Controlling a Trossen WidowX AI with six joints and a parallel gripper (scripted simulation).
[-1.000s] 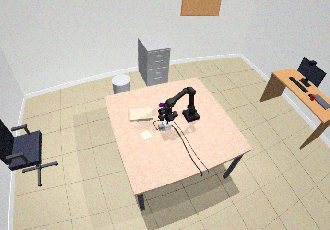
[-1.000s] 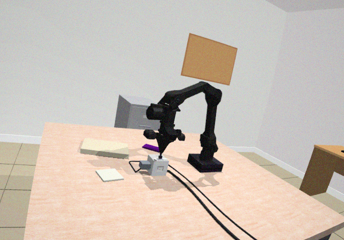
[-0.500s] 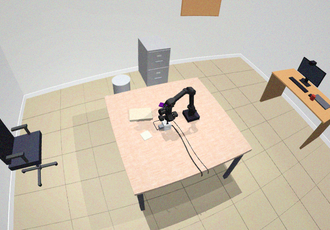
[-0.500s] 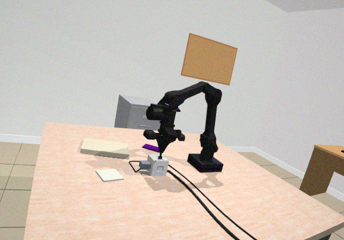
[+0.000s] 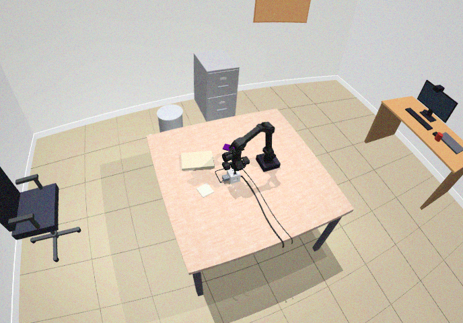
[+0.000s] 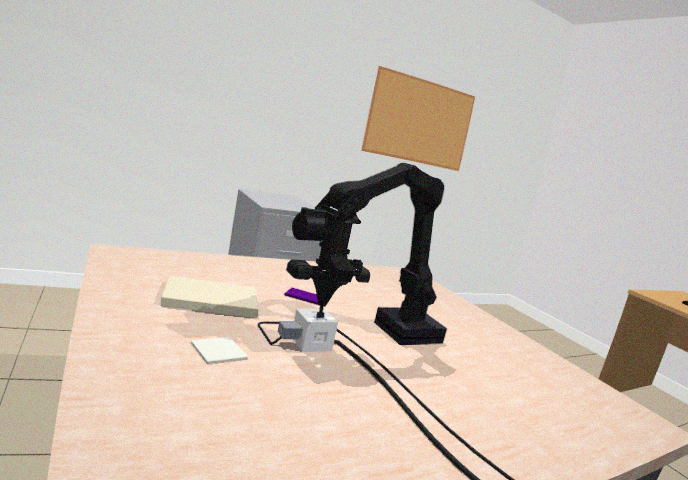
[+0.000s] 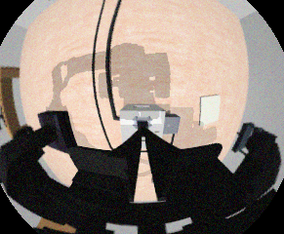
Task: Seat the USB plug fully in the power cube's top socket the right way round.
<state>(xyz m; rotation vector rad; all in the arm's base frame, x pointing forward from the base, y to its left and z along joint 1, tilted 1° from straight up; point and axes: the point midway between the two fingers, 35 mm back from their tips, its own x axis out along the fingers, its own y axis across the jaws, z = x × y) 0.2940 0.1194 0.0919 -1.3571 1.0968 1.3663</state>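
The dark USB plug lies 20 mm below my gripper tip. From my gripper tip the other things lie so: beige book (240 mm ahead, 230 mm to the right, 90 mm below); then purple item (40 mm behind, 340 mm to the right, 100 mm below); then white pad (220 mm ahead, 60 mm to the left, 100 mm below).
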